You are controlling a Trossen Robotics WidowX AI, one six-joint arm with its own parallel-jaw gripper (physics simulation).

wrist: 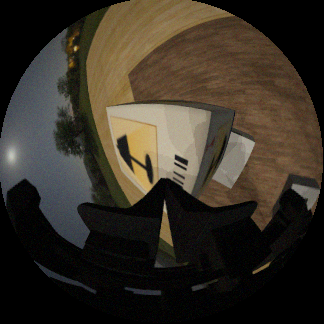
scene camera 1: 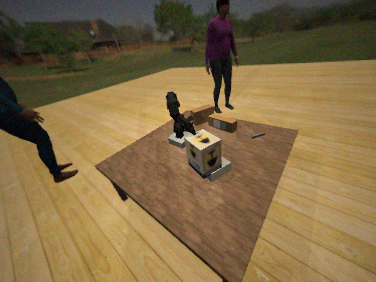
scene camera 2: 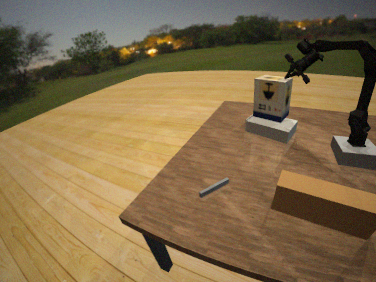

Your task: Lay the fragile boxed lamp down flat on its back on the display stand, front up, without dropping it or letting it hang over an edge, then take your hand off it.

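Frame: origin at the arm's base, x ahead, y right, z down, level; metres.
Seen in the pictures: gripper, between the fingertips: [wrist: 164, 181] [scene camera 1: 195, 134] [scene camera 2: 284, 78]; arm's base, origin of its link: [scene camera 1: 179, 136] [scene camera 2: 356, 143].
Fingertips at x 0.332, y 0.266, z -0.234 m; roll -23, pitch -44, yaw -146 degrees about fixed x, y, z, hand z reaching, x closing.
Observation:
Offsets run from my fingertips to a thing's top centre. Level surfaces: height alone.
The white boxed lamp [scene camera 1: 204, 154] [scene camera 2: 271, 100] [wrist: 182, 132] stands upright on the light grey display stand [scene camera 1: 220, 171] [scene camera 2: 269, 131] [wrist: 237, 159]. Lamp pictures show on its top and sides, and a blue band runs round its bottom. In scene camera 1, part of the stand shows beyond the box. My black gripper [scene camera 2: 286, 77] [wrist: 164, 181] is shut with nothing between its fingers. Its tips are at the box's top edge on the arm's side; whether they touch it I cannot tell. In scene camera 1 the fingertips are hard to make out behind the box.
The arm's base stands on a grey block [scene camera 1: 176, 141] [scene camera 2: 344, 156] on the brown table @(dz +0.300 m) [scene camera 1: 165, 175] [scene camera 2: 235, 160]. Brown boxes @(dx -0.050, dy -0.636, dz +0.190 m) [scene camera 1: 223, 123] [scene camera 2: 325, 202] lie beyond the base. A small grey bar @(dx +0.309, dy -0.565, dz +0.278 m) [scene camera 1: 258, 135] [scene camera 2: 214, 187] lies on the table. Two people stand beyond the table.

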